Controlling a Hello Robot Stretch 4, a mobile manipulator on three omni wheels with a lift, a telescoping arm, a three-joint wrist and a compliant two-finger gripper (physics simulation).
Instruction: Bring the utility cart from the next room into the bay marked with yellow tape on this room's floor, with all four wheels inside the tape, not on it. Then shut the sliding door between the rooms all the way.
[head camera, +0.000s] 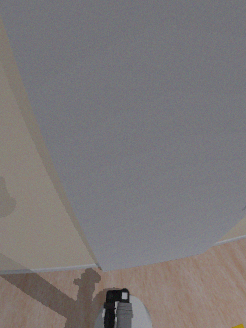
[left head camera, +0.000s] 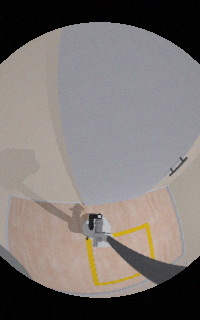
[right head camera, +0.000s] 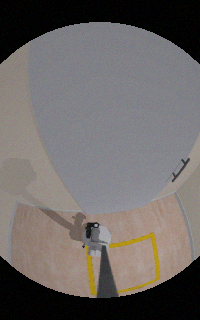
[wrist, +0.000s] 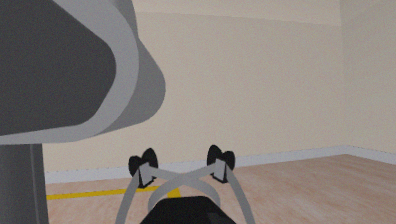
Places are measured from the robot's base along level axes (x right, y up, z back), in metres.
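Where they show: gripper, fingertip midpoint: (left head camera: 90, 240) (right head camera: 86, 248) (wrist: 182, 158).
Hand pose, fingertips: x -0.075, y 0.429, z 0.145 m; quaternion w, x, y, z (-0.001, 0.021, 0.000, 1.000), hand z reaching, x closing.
Note:
Each offset is from my fingertips to the centre of the thing. "pt": to the spot under its first point.
The sliding door {pt dx +0.131, dy +0.973, dz -0.567 m} (head camera: 150, 125) (left head camera: 125, 110) (right head camera: 110, 110) is a large grey panel filling much of the three head views, close in front of my base. A dark bar handle {pt dx +0.824, dy +0.670, dz -0.610 m} (left head camera: 179, 166) (right head camera: 182, 171) shows toward its right edge. The yellow tape bay (head camera: 238, 326) (left head camera: 93, 265) (right head camera: 156, 257) (wrist: 100, 193) lies on the wood floor; one corner is beside my base, and my mast partly covers the bay in the left and right head views. My gripper (wrist: 182, 158) is open, with nothing between its fingertips, away from door and handle. The utility cart does not show in these views.
A beige wall (head camera: 35, 200) (left head camera: 30, 110) (right head camera: 15, 115) adjoins the door's left edge, with my shadow on it. Another beige wall (wrist: 250, 85) with a pale baseboard (wrist: 300, 154) stands beyond the gripper. My round white base (head camera: 142, 315) is near the door's foot.

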